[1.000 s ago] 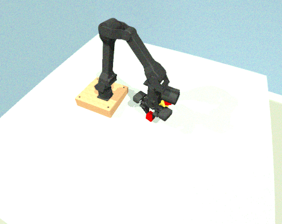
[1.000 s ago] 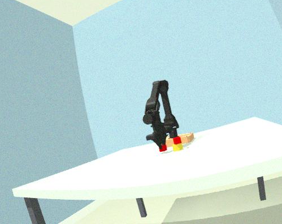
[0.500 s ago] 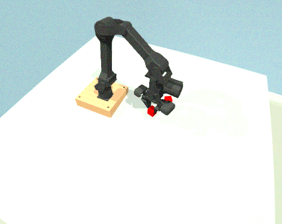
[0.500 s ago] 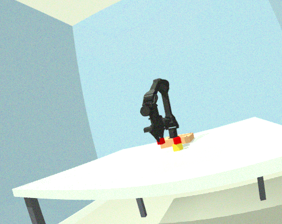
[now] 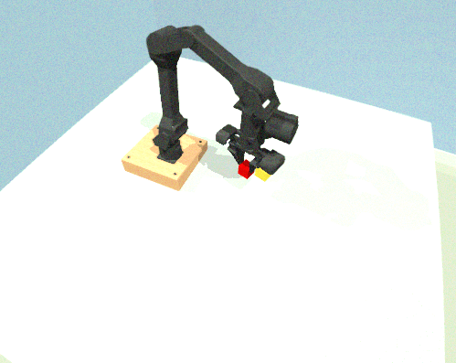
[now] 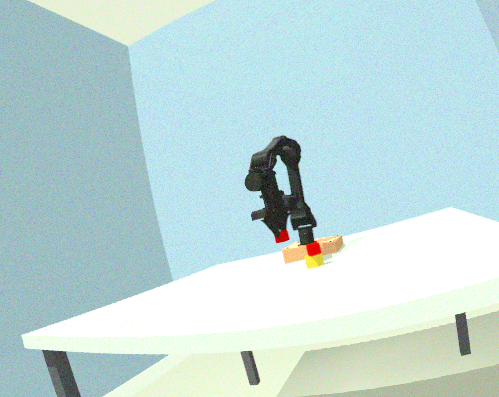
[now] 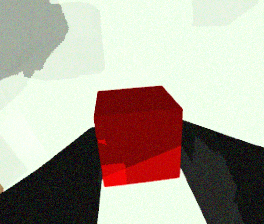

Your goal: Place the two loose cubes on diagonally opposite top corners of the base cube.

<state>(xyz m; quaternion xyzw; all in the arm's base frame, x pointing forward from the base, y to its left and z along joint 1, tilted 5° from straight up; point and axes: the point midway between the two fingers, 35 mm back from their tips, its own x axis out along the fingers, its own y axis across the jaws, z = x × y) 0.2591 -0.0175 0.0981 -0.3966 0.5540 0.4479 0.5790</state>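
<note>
Now: gripper tip 100 mm to the right of the yellow cube, 90 mm above it and 30 mm short of it.
</note>
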